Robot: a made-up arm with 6 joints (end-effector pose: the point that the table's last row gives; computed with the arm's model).
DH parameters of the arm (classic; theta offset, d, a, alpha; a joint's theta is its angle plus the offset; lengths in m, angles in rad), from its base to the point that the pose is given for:
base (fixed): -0.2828 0 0.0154 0
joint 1: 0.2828 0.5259 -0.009 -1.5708
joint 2: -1.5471 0 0.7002 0
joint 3: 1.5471 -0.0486 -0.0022 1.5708
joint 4: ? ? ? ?
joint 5: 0 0.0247 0.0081 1.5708
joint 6: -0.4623 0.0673 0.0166 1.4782
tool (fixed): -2.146 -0.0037 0 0
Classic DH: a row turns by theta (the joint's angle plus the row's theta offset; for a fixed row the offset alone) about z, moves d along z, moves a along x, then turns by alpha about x.
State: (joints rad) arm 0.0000 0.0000 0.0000 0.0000 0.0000 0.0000
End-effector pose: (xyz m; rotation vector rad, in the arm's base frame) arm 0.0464 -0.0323 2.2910 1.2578 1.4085 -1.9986
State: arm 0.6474 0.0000 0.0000 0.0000 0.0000 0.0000
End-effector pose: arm 0.0569 -0.0076 2.2910 0.6683 1.5578 -1.5450
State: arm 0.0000 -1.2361 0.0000 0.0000 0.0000 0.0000
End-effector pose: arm -1.6480 -0.0323 1.1440 1.9258 0.7335 -0.7939
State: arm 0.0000 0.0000 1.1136 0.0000 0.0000 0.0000
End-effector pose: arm 0.9886 -0.0323 1.6745 -0.0122 -1.5650 2.4899
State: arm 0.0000 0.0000 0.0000 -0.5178 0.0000 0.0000
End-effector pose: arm 0.0531 -0.0480 2.2910 1.7603 1.1607 -2.3134
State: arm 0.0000 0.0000 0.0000 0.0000 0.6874 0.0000
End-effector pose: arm 0.0833 -0.0323 2.2601 0.5673 1.6773 -2.5610
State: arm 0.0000 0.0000 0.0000 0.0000 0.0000 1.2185
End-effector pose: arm 0.0394 -0.0141 2.2910 0.1890 1.5713 -1.1119
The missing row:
joint 4: 0 0.9981 0.0016 -1.5708
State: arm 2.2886 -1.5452 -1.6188 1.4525 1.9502 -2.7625
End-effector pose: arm 0.4398 -0.5224 -0.4204 -1.2465 -0.7632 0.5616
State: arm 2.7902 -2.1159 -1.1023 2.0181 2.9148 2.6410
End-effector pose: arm 0.5007 -0.1341 -0.7506 -1.1046 0.6989 0.6448
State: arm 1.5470 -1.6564 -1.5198 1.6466 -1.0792 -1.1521
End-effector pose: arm 0.1002 -0.6722 -0.5560 0.7396 0.1924 2.3963
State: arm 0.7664 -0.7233 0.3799 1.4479 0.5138 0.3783
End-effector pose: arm -0.5920 -0.5739 2.0374 -0.8151 0.7649 -0.3894
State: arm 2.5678 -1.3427 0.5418 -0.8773 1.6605 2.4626
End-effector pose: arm 1.1916 -0.6734 1.4434 2.3380 -0.9791 -1.6512
